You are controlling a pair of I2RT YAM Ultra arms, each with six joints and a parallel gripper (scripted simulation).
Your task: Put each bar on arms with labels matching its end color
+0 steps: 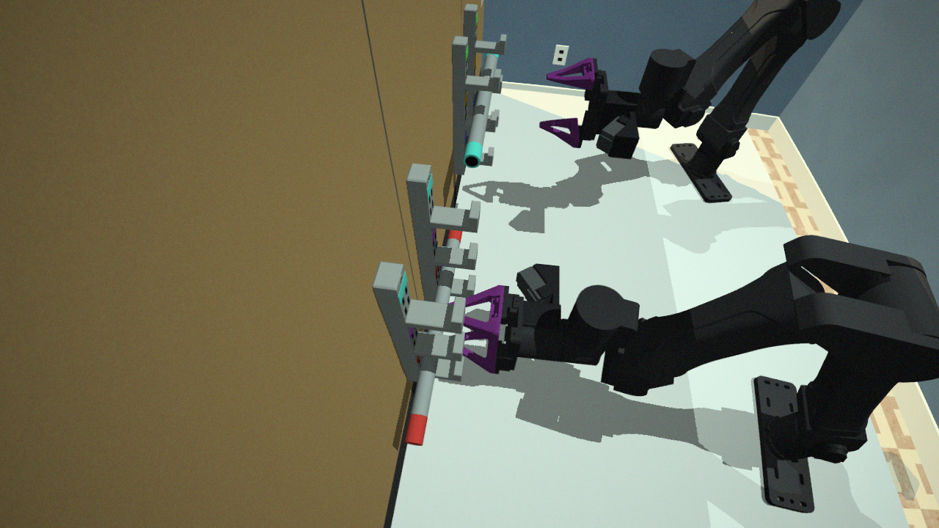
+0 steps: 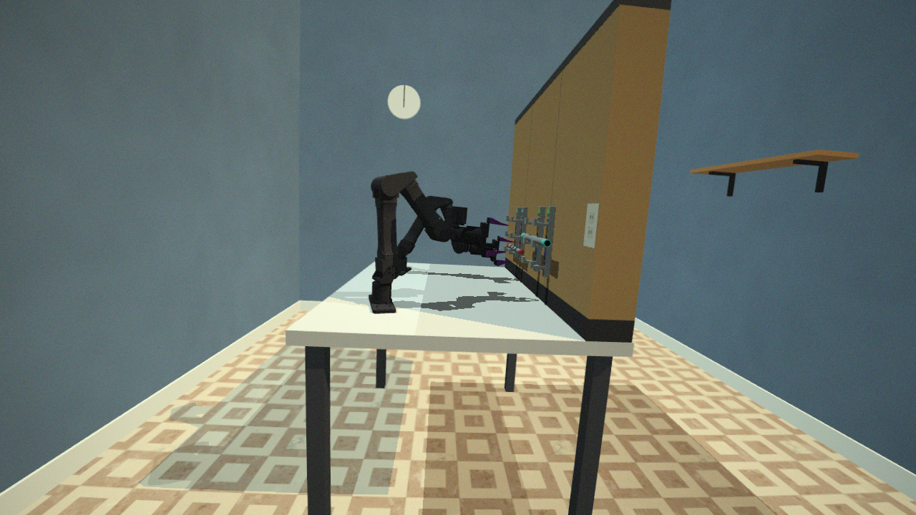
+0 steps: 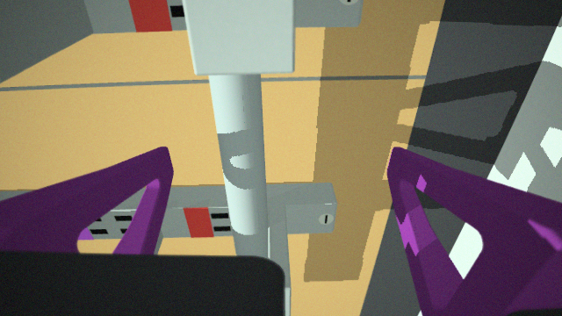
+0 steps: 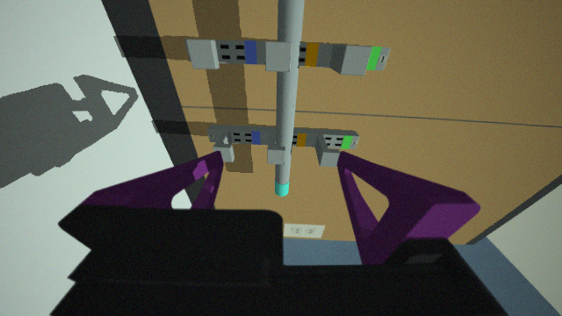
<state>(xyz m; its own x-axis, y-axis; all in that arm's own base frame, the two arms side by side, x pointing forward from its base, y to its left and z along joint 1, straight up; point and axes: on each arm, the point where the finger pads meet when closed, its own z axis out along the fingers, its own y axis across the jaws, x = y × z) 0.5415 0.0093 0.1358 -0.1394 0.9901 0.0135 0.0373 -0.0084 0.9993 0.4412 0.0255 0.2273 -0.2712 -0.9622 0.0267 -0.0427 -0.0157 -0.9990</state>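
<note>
The red-ended bar is 2 cm ahead of my left hand and 2 cm above it. Round my left hand: white wall socket (4 cm ahead, 78 cm to the right, 16 cm above); brown wall panel (11 cm ahead, 22 cm to the right, 29 cm above); cyan-ended bar (39 cm to the right, 9 cm above).
</note>
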